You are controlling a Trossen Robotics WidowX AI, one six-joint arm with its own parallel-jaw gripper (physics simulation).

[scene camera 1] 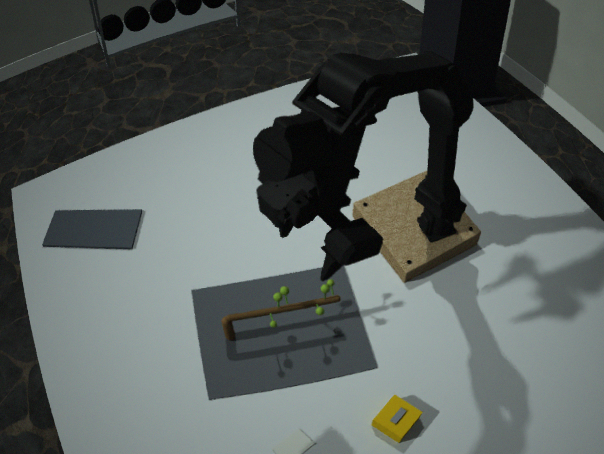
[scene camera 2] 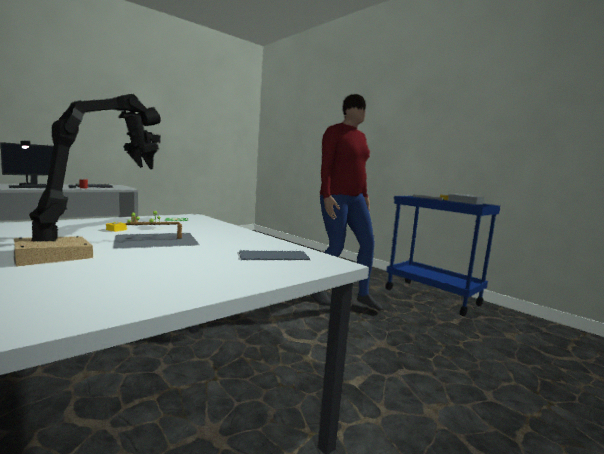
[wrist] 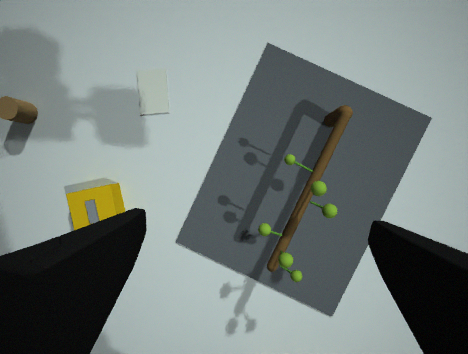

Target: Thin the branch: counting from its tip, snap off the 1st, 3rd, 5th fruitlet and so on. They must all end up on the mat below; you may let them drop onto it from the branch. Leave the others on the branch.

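Places are measured from the arm's base along level axes (x right, y ahead, z up), in centimetres.
Where they show: gripper, fingertip midpoint: (scene camera 1: 303, 257) (scene camera 2: 146, 168) (wrist: 257, 225); arm's base, origin of the base link: (scene camera 1: 436, 226) (scene camera 2: 44, 239).
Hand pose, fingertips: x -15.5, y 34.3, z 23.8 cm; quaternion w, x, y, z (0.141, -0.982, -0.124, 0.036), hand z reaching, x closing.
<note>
Each offset is from my fingertips to the top centre of the thing. "*": to the spot under its first point. Level surfaces: height alone.
The brown branch {* dx +6.6, dy +5.4, dz -20.8 cm} (scene camera 1: 260, 313) (scene camera 2: 160, 223) (wrist: 330, 147) runs level above the dark grey mat {dz -27.8 cm} (scene camera 1: 215, 380) (scene camera 2: 190, 241) (wrist: 390, 130) from a bent post. Several green fruitlets hang on it by thin stalks. Near the tip are one fruitlet {dx +7.2, dy -7.6, dz -19.2 cm} (scene camera 1: 330, 283) (wrist: 297, 276), a second close beside it {dx +5.6, dy -5.8, dz -17.0 cm} (scene camera 1: 324, 288) (wrist: 286, 259) and one on the other side {* dx +2.7, dy -3.7, dz -19.0 cm} (scene camera 1: 319, 310) (wrist: 265, 229). Farther along are three more {dx +8.3, dy +0.3, dz -18.9 cm} (wrist: 329, 210) {dx +6.4, dy +2.2, dz -16.3 cm} (wrist: 319, 188) {dx +4.4, dy +4.0, dz -19.0 cm} (wrist: 290, 159). My gripper (scene camera 1: 305, 255) (scene camera 2: 146, 167) (wrist: 257, 225) is wide open and empty, pointing down high above the branch.
A yellow block {dx -18.4, dy -9.6, dz -24.9 cm} (scene camera 1: 385, 421) (scene camera 2: 116, 227) (wrist: 77, 205) and a pale card {dx -16.4, dy +8.0, dz -27.9 cm} (scene camera 1: 295, 443) (wrist: 154, 92) lie beside the mat. A wooden cylinder {dx -32.7, dy -0.1, dz -24.5 cm} (wrist: 22, 111) shows at left in the wrist view. A dark slab {dx +44.5, dy +35.1, dz -27.4 cm} (scene camera 1: 93, 229) (scene camera 2: 274, 255) lies apart. A person (scene camera 2: 345, 160) stands beyond the table.
</note>
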